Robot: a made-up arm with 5 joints.
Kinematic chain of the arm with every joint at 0, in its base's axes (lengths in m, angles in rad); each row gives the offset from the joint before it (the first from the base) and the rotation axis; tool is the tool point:
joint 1: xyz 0 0 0.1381 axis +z
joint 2: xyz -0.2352 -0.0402 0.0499 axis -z
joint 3: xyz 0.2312 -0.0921 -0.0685 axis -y
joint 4: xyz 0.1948 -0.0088 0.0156 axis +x
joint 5: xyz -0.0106 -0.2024 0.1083 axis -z
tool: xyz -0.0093 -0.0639 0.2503
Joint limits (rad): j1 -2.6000..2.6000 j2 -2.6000..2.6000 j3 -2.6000..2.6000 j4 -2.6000..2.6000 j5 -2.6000..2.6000
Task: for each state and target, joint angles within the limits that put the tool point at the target. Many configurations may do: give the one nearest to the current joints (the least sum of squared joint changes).
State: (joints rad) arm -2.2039 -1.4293 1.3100 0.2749 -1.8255
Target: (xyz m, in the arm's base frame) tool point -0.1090 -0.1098 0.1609
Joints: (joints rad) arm -2.0618 -2.0900 2.0903 0.1235 -1.9530
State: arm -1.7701 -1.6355 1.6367 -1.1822 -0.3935
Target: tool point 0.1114 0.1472 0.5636
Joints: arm -2.3720 -1.8070 0.8942 -0.7411 -0.4090
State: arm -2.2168 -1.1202 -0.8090 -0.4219 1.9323
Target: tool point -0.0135 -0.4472 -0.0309
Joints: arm -2.4321 -0.8699 -1.6241 -0.2620 1.9714
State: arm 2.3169 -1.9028 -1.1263 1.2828 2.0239
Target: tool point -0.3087 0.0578 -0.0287
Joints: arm 2.1919 -1.6754 -1.1991 1.3651 1.9908
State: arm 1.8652 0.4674 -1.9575 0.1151 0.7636
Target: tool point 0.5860 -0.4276 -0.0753
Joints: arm 1.3891 0.7855 -1.9205 0.5264 0.7752
